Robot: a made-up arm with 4 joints. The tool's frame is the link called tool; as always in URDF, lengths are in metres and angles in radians.
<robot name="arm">
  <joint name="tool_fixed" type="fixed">
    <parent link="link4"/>
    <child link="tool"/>
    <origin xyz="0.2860 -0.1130 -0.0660"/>
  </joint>
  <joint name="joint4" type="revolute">
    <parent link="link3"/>
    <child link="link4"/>
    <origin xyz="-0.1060 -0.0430 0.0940" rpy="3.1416 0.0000 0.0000"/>
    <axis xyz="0 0 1"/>
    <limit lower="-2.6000" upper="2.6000"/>
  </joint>
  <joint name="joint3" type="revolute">
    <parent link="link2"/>
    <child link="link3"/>
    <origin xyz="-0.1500 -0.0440 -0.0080" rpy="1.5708 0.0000 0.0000"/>
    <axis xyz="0 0 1"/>
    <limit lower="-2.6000" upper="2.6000"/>
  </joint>
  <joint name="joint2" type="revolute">
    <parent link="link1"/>
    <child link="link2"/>
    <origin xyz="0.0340 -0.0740 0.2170" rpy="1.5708 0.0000 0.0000"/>
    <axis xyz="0 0 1"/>
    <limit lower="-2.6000" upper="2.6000"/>
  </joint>
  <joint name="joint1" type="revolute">
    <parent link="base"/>
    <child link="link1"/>
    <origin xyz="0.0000 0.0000 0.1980"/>
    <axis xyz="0 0 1"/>
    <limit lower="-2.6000" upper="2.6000"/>
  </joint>
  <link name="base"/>
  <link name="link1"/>
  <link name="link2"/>
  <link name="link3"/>
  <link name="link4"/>
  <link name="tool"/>
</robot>
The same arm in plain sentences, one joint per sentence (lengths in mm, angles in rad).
The arm has four revolute joints in a row. What follows holds with every joint at zero, and every direction is one of the base frame's. The first joint is mounted 198 mm along +z from the base frame's origin and turns about +z, from -2.6 to 2.6 rad. The second joint is mounted 34 mm along +x and 74 mm along -y and 217 mm along +z from the first joint and turns about -y, from -2.6 to 2.6 rad. The third joint is mounted 150 mm along -x and 8 mm along +y and 44 mm along -z from the second joint and turns about -z, from -2.6 to 2.6 rad. The fourth joint is mounted 106 mm along -x and 43 mm along +y and 94 mm along -z from the third joint and turns about +z, from -2.6 to 2.6 rad. The tool frame, which is the frame that the pose is given for, is mounted 286 mm along +x and 113 mm along -y and 66 mm along -z from the fourth joint; its axes are the base frame's turned by roll 0, pitch 0 and yaw 0 rad (as in URDF: about the fixed x, then y, then z).
